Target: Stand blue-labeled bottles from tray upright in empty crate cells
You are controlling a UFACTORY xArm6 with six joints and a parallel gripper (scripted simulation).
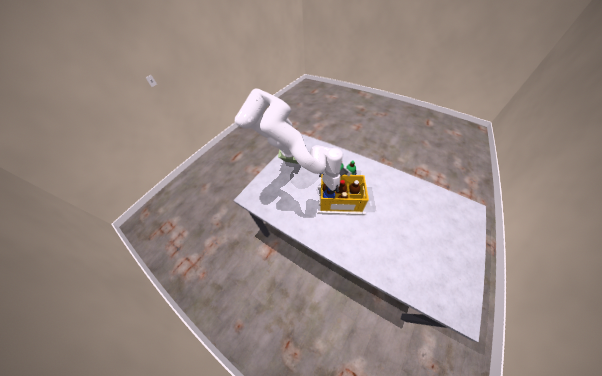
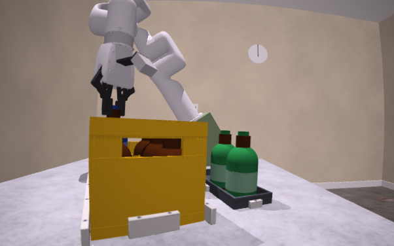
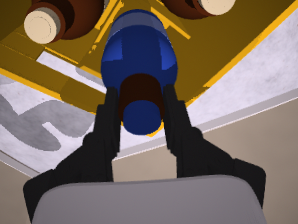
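My gripper is now 70 mm above the blue-labeled bottle. Round my hand: dark tray 290 mm to the left, 190 mm below, 70 mm behind; then yellow crate 120 mm below, 80 mm to the left, 60 mm ahead.
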